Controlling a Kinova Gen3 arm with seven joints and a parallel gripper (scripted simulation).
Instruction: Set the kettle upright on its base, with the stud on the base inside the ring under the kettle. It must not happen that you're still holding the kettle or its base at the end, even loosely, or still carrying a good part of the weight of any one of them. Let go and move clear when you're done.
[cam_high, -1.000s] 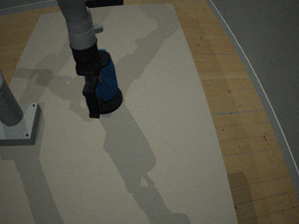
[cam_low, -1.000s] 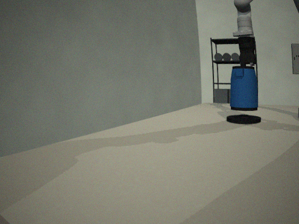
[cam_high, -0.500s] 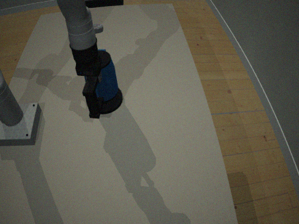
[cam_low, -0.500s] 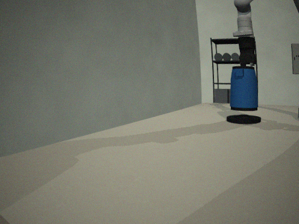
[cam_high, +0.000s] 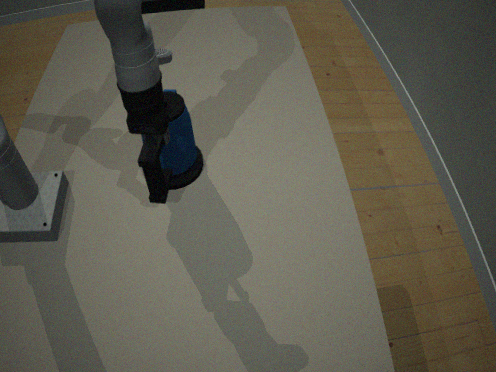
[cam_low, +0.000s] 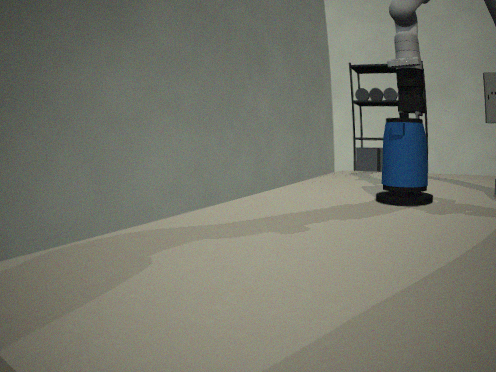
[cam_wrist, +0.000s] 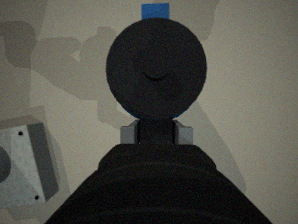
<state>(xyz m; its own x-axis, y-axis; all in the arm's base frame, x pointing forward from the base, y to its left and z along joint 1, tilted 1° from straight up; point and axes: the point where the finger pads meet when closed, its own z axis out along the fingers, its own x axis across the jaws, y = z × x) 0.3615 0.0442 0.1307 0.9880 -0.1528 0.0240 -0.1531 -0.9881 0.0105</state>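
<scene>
My hand is 30 mm to the right of the blue kettle and 50 mm above it. The rest, counted from my hand: base: 10 mm ahead, 70 mm to the left, 160 mm below.
</scene>
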